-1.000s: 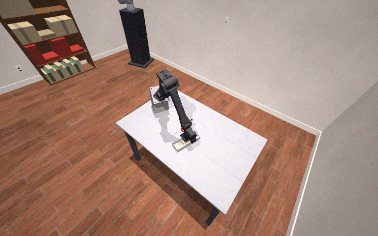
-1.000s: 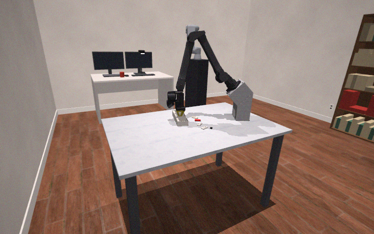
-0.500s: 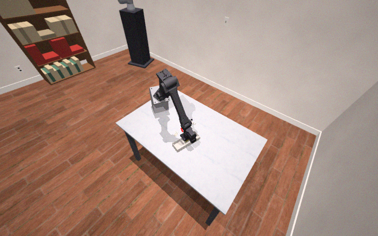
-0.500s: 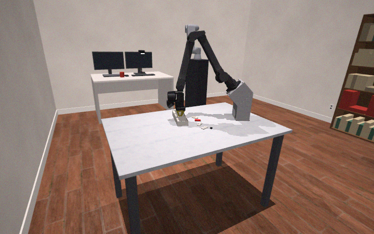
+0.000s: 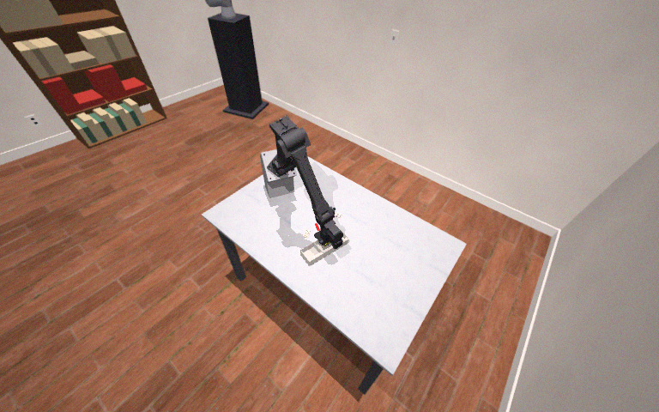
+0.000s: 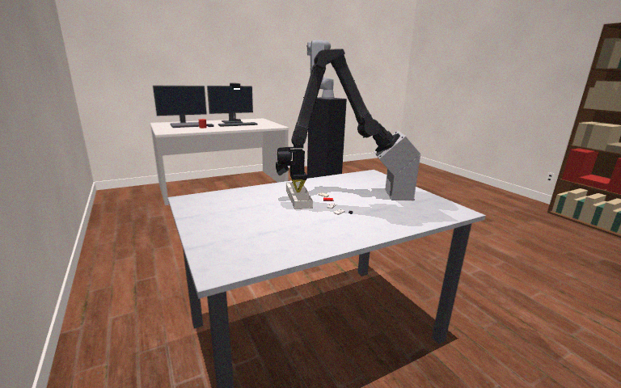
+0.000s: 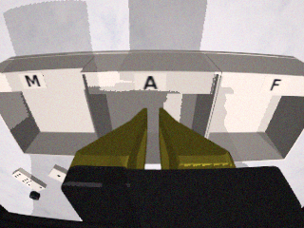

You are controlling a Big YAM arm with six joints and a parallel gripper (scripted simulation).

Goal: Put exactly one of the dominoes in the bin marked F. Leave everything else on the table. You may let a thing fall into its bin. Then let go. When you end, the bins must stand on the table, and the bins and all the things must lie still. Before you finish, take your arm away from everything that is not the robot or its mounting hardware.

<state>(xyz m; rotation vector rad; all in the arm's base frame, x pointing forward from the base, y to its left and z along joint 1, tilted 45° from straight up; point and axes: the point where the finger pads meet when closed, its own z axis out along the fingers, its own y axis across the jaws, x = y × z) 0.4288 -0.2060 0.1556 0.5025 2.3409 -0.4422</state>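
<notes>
My gripper is now 2 cm above the long bin. The rest, counted from my hand: tiny black piece 5 cm behind, 29 cm to the left, 4 cm below; then white domino 1 cm behind, 25 cm to the left, 4 cm below; then small red piece 9 cm behind, 12 cm to the left, 4 cm below.
</notes>
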